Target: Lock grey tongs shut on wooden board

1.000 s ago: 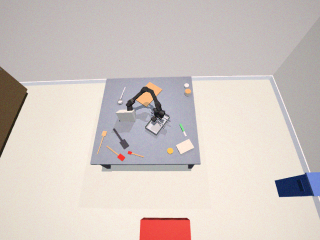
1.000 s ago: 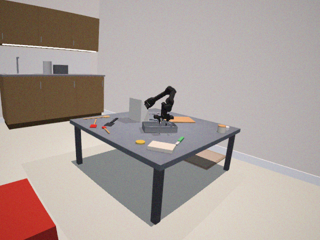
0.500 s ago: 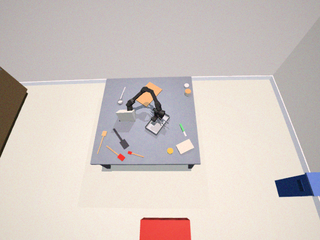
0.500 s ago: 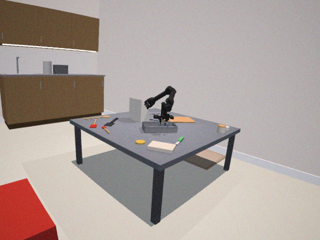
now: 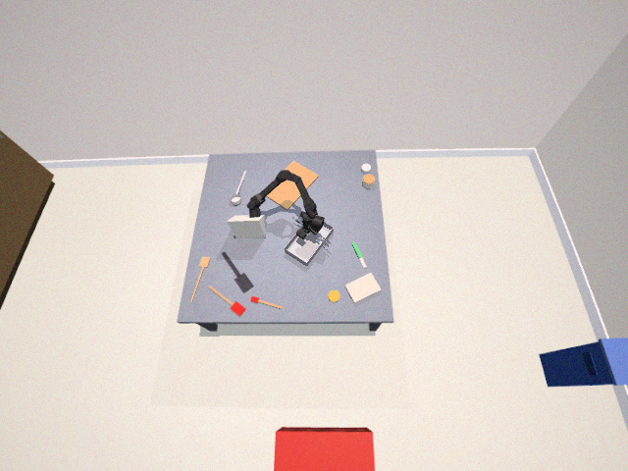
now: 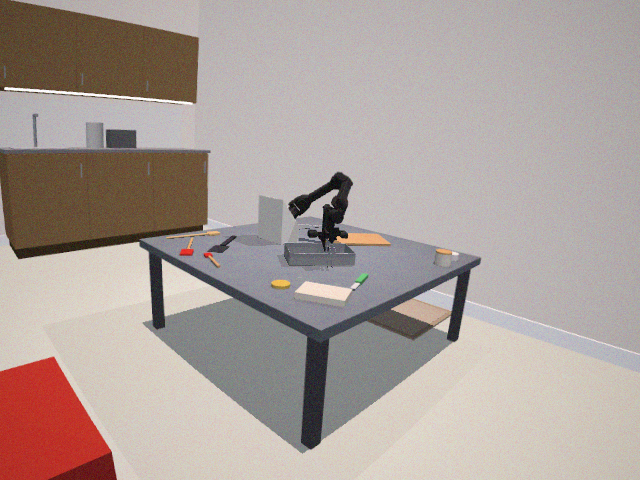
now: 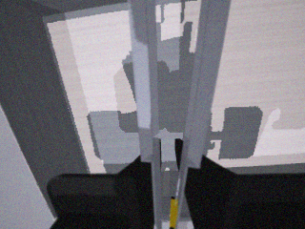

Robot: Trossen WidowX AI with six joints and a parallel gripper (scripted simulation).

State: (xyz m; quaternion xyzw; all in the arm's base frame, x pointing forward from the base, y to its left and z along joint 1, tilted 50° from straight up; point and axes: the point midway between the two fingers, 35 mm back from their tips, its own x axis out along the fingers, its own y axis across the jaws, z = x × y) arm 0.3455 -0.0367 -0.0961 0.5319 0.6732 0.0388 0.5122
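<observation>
Now: gripper tip 6 cm to the left of the roasting tin. Round my gripper tip: orange disc: 44 cm to the right, 12 cm ahead, 2 cm below; beige slab: 41 cm to the right, 30 cm ahead, 2 cm below; wooden board: 41 cm to the left, 11 cm behind, 2 cm below.
</observation>
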